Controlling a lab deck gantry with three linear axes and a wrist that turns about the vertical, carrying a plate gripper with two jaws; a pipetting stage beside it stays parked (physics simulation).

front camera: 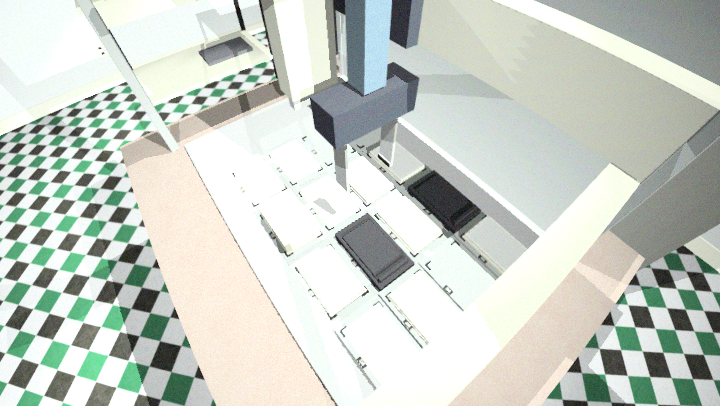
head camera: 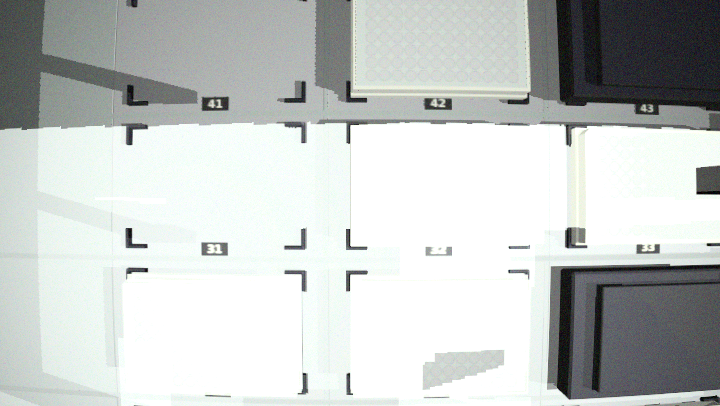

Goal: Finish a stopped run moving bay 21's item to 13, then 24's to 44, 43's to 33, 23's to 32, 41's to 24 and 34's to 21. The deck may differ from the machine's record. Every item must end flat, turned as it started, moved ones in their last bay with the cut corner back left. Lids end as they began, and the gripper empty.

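Seen in the pictures: gripper, between the fingertips: (front camera: pixel 364 173); robot's base, origin of its link: (front camera: pixel 233 173).
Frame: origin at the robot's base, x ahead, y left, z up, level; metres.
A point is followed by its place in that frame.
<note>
My gripper (front camera: pixel 364 175) @(x 0.300, y 0.200, z 0.135 m) is open with nothing between its jaws, above the deck's back part; its exact bay is hard to tell. In the head view, bays 31 (head camera: pixel 214 186) @(x 0.064, y 0.257, z 0.000 m) and 41 (head camera: pixel 216 50) @(x 0.064, y 0.358, z 0.000 m) are empty. Pale items lie flat in bays 21 (head camera: pixel 211 332) @(x 0.067, y 0.154, z 0.014 m) (front camera: pixel 294 160) @(x 0.071, y 0.147, z 0.014 m), 32 (head camera: pixel 438 186) @(x 0.224, y 0.256, z 0.014 m), 33 (head camera: pixel 630 191) @(x 0.364, y 0.253, z 0.014 m) (front camera: pixel 409 221) @(x 0.392, y 0.258, z 0.014 m) and 24 (front camera: pixel 428 305) @(x 0.555, y 0.153, z 0.029 m). Dark blocks sit in bay 43 (head camera: pixel 650 45) @(x 0.375, y 0.355, z 0.024 m) (front camera: pixel 443 199) @(x 0.399, y 0.357, z 0.024 m) and bay 23 (head camera: pixel 655 332) @(x 0.377, y 0.154, z 0.024 m) (front camera: pixel 374 249) @(x 0.401, y 0.148, z 0.024 m). A white item (front camera: pixel 331 278) @(x 0.396, y 0.043, z 0.014 m) lies in bay 13, a pale one (front camera: pixel 494 242) @(x 0.548, y 0.359, z 0.029 m) in bay 44. Bay 34 (front camera: pixel 458 272) @(x 0.544, y 0.254, z 0.014 m) looks empty. Glare hides cut corners.
A welled plate (head camera: pixel 441 45) @(x 0.227, y 0.354, z 0.014 m) (front camera: pixel 403 163) @(x 0.253, y 0.366, z 0.014 m) lies in bay 42. A white item (head camera: pixel 393 322) @(x 0.194, y 0.163, z 0.014 m) (front camera: pixel 330 201) @(x 0.239, y 0.148, z 0.014 m) in bay 22 carries a shadow patch. A cream-sided item (front camera: pixel 292 226) @(x 0.261, y 0.038, z 0.042 m) is in bay 12. A pale beam (front camera: pixel 564 257) @(x 0.627, y 0.121, z 0.400 m) crosses over the right side. A dark piece (head camera: pixel 708 180) juts in above bay 33.
</note>
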